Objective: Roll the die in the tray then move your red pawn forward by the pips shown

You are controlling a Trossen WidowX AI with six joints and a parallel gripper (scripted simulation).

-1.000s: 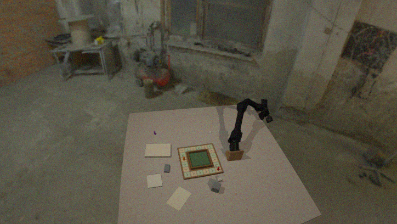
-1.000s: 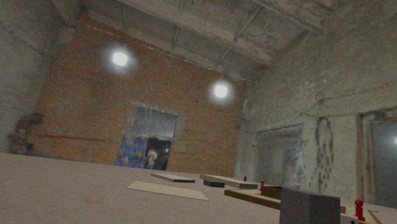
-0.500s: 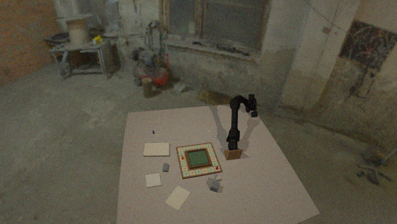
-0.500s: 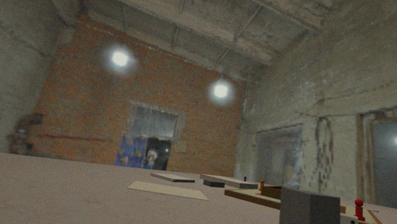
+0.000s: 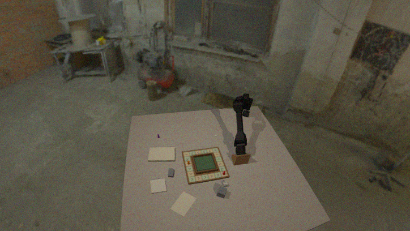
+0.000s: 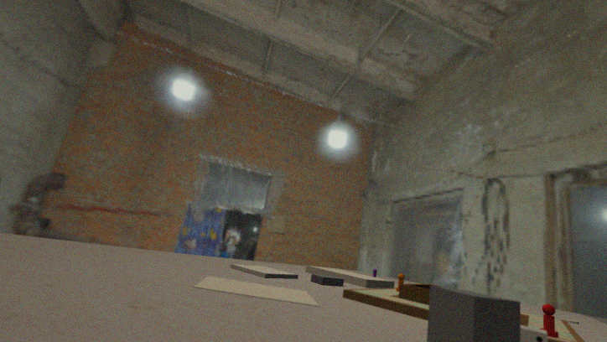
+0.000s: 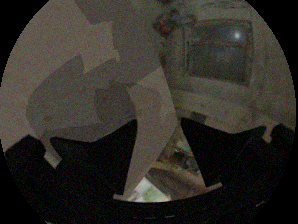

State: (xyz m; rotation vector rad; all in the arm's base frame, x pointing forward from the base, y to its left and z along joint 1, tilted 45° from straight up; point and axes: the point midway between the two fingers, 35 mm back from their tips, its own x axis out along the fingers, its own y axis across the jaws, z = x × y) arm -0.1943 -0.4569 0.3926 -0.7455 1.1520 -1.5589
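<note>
Right now my gripper tip is 840 mm to the right of the white die, 350 mm short of it and 10 mm above it. The rest, counted from my gripper tip: green tray 660 mm to the left, 480 mm ahead, 20 mm below; orange pawn 660 mm to the left, 590 mm ahead; red pawn 760 mm to the left, 350 mm ahead.
</note>
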